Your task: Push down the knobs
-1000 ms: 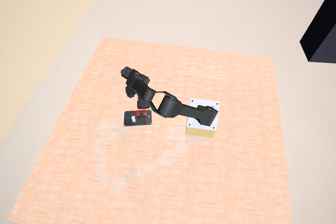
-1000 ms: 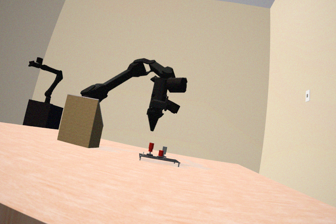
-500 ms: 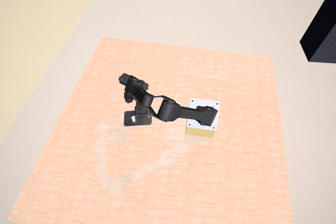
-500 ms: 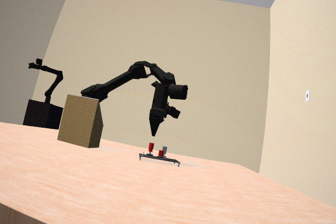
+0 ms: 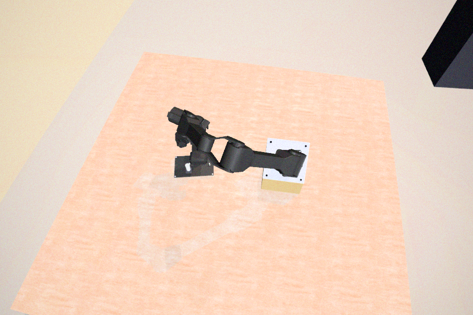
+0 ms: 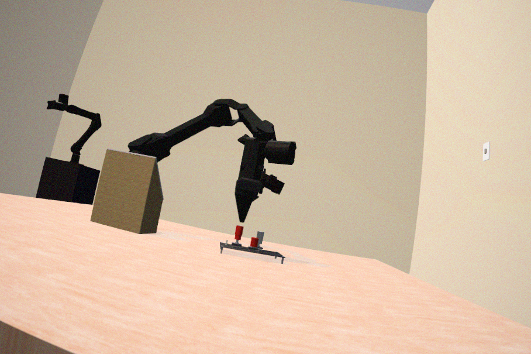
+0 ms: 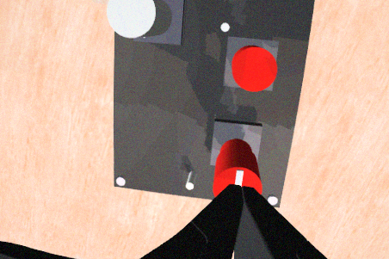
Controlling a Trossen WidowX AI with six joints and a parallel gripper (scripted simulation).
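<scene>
Right now the red knob is 2 cm below my gripper tip.
</scene>
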